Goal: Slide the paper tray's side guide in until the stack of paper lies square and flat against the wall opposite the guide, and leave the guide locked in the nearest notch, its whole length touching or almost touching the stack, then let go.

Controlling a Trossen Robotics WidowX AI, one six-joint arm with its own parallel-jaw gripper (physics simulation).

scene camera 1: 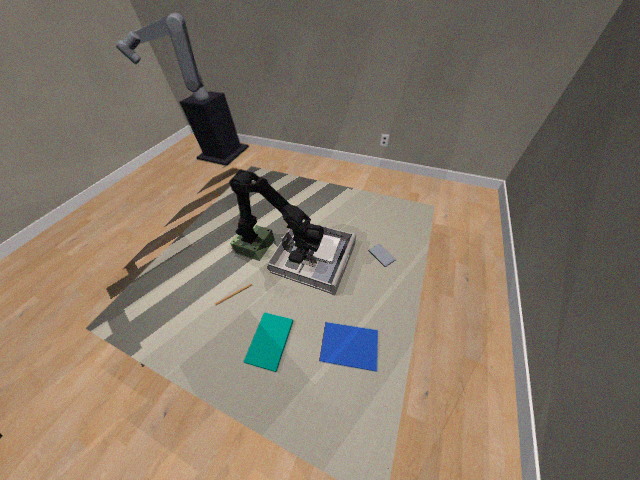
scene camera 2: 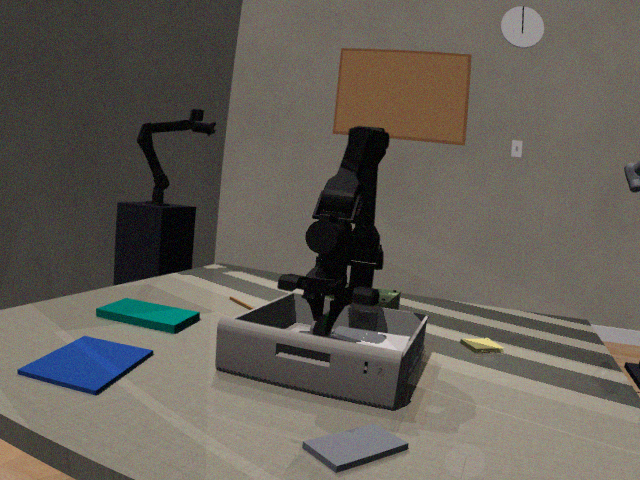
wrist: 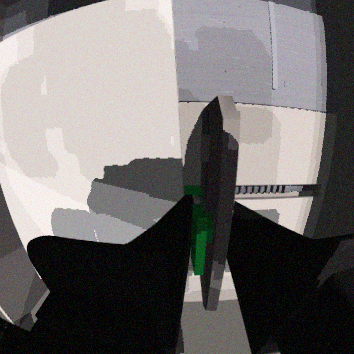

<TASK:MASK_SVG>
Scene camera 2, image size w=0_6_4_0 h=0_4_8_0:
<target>gripper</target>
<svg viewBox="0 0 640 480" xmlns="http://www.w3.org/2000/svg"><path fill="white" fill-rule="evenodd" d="M349 255L334 253L318 254L315 267L306 276L284 274L278 280L278 289L291 292L296 288L304 290L302 298L306 299L309 303L313 320L323 315L325 296L334 295L335 300L330 301L325 335L329 334L344 307L352 304L353 301L355 304L374 306L379 302L380 294L378 289L363 286L355 287L354 289L345 288L347 284L346 272L349 265Z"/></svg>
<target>white paper stack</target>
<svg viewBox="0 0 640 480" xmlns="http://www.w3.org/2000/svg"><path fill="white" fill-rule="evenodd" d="M327 337L403 351L410 341L410 337L343 326L338 326Z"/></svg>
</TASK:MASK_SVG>
